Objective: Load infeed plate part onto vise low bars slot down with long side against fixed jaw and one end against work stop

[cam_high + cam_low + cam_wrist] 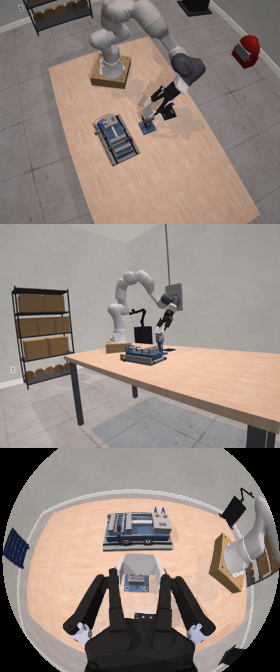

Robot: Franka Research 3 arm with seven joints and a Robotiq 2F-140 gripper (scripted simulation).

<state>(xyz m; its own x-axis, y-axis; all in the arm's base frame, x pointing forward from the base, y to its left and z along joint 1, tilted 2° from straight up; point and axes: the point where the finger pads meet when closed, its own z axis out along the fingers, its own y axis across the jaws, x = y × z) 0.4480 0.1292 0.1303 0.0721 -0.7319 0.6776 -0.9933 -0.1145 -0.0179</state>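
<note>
Now: the part 2 cm below my hand and 1 cm to the right of it. The rest, counted from my hand: vise (23 cm to the right, 16 cm below, 4 cm ahead); then black infeed plate (20 cm below, 15 cm to the left, 5 cm behind).
</note>
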